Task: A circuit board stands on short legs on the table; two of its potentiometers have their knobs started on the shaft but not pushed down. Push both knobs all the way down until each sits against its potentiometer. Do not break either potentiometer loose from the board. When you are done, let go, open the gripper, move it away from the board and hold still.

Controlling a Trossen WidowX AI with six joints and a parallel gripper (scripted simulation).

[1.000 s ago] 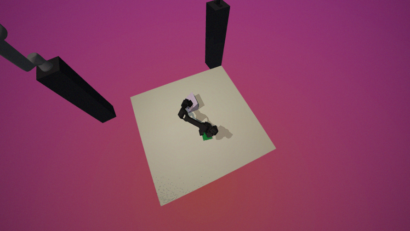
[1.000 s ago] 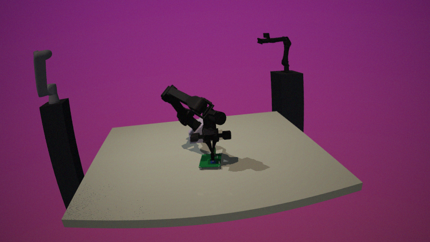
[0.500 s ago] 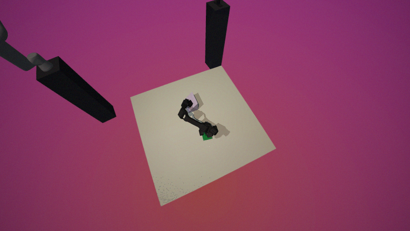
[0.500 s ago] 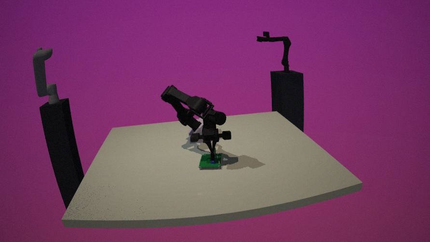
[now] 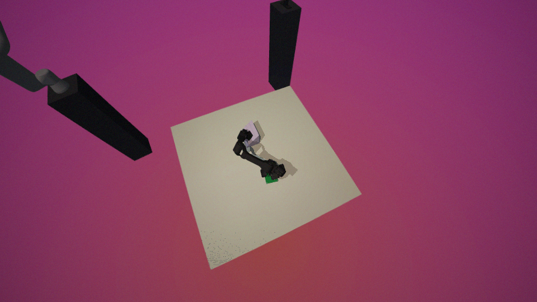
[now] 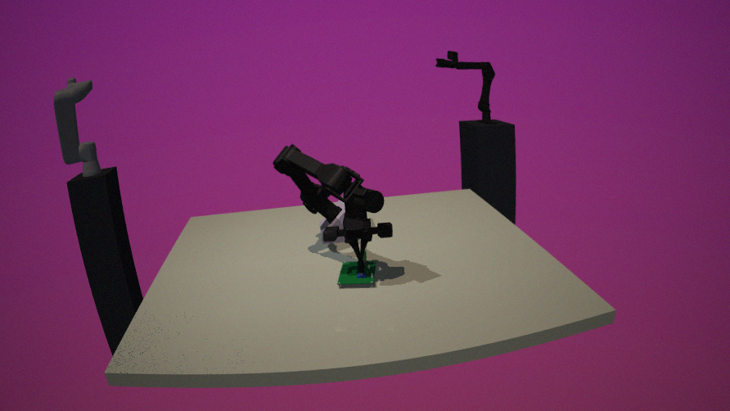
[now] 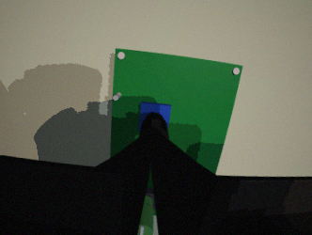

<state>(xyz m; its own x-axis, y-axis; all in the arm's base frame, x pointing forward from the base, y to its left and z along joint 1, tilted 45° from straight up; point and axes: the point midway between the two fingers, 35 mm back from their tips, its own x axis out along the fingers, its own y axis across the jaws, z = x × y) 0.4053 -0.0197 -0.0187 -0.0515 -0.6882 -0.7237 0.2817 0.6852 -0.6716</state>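
The green knob is 80 mm behind my gripper tip, 20 mm to the left of it and 10 mm below it.
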